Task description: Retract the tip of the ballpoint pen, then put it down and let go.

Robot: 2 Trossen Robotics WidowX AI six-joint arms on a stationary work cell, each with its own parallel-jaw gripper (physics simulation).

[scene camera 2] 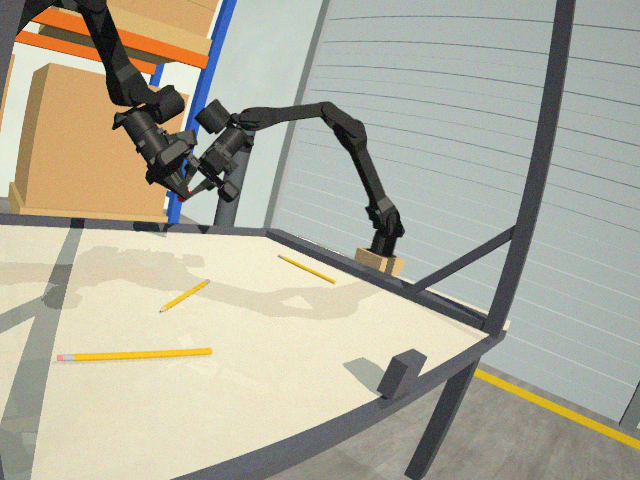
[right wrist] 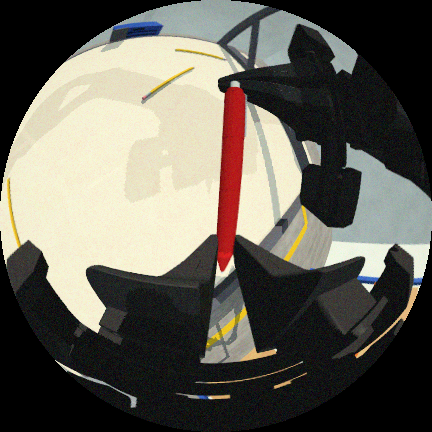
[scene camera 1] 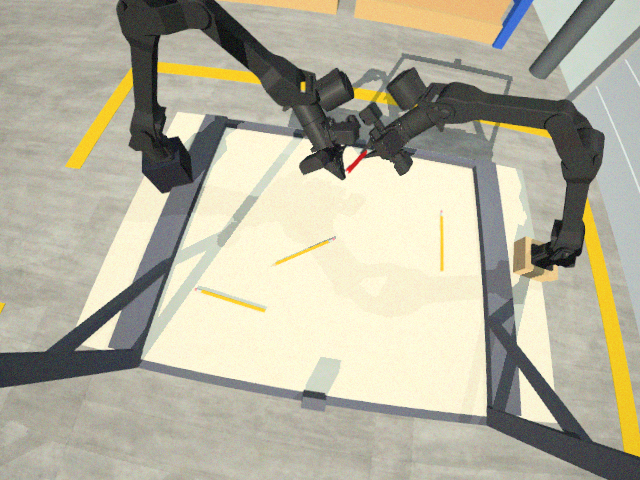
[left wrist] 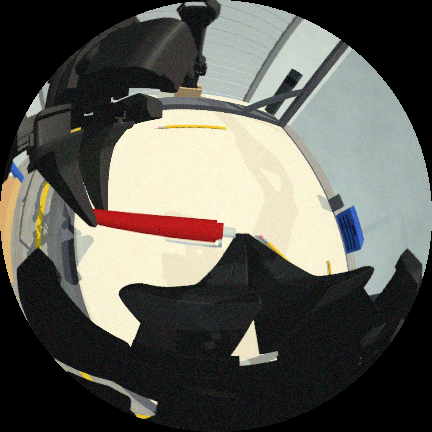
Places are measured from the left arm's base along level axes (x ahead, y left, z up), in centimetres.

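Where they show: left gripper, between the fingertips: [scene camera 2: 188,198] [right wrist: 218,85] [scene camera 1: 343,179] [left wrist: 240,238]; right gripper, between the fingertips: [scene camera 2: 180,199] [right wrist: 224,240] [scene camera 1: 362,155] [left wrist: 98,220]; left arm's base, origin of its link: [scene camera 1: 160,153]; right arm's base, origin of its link: [scene camera 2: 381,253] [scene camera 1: 541,257] [left wrist: 188,85].
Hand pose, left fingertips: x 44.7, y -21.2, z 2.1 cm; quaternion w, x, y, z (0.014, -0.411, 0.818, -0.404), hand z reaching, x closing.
Things, the pixels of their top centre, and the offset from my left fingertips. Level surfaces: height alone.
- red ballpoint pen, centre of its top: [right wrist: 263,172] [left wrist: 119,209] [scene camera 2: 185,184] [scene camera 1: 358,154] dx +5.4, dy +5.3, dz +1.7 cm
- table, height of its surface: dz -12.7 cm
- pen's pale push button, centre of its top: [left wrist: 226,229] [right wrist: 239,85] dx +1.2, dy +1.3, dz +1.7 cm
- small dark block, centre of its top: [scene camera 2: 409,355] [scene camera 1: 313,403] [left wrist: 341,199] dx -19.8, dy -46.2, dz -7.0 cm
The red ballpoint pen [scene camera 1: 356,161] [scene camera 2: 180,198] [left wrist: 160,225] [right wrist: 231,160] is held in the air above the far part of the table [scene camera 1: 392,346]. My right gripper [scene camera 1: 368,153] [right wrist: 224,240] is shut on the pen near its cone-shaped tip end. In the right wrist view no writing point can be made out beyond the red cone. The pen's pale push button [left wrist: 229,232] [right wrist: 235,84] faces my left gripper [scene camera 1: 343,177] [left wrist: 240,238], which is shut and empty. Its fingertips are right at the button; whether they touch it is hard to tell.
Three yellow pencils [scene camera 1: 305,251] [scene camera 1: 231,300] [scene camera 1: 442,242] lie apart on the table. A dark frame with raised edges [scene camera 1: 222,380] surrounds the top, with a small dark block [scene camera 1: 313,400] [scene camera 2: 402,373] at the near edge. The two arms are close together above the far edge.
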